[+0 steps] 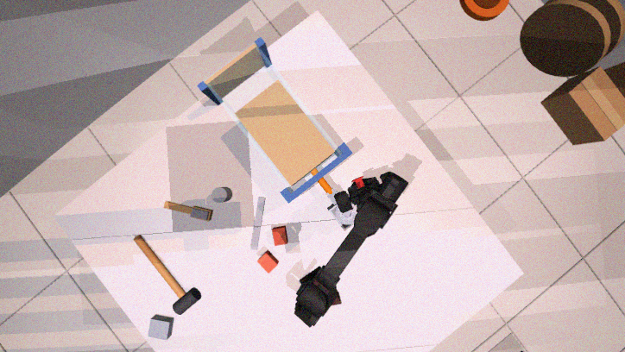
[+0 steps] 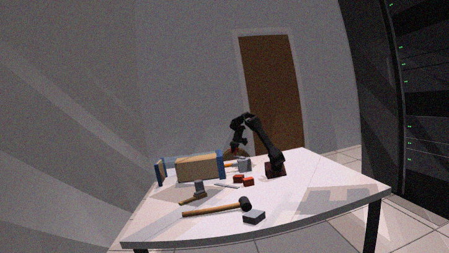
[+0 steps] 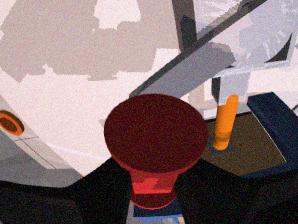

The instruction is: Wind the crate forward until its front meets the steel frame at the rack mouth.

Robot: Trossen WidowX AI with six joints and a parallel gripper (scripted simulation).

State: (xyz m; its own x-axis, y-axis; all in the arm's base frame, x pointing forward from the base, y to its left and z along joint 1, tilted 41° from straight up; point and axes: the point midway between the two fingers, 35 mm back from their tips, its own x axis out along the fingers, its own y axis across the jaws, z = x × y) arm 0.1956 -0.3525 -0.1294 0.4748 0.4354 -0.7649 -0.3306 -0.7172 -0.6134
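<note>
Now: gripper tip 20 mm past the red knob and 10 mm to the right of it. Also, from my gripper tip: grey winch (80 mm behind, 90 mm to the left, 100 mm below); blue steel frame (100 mm ahead, 80 mm to the left, 20 mm below); grey crank bar (30 mm behind, 40 mm to the left, 30 mm below).
</note>
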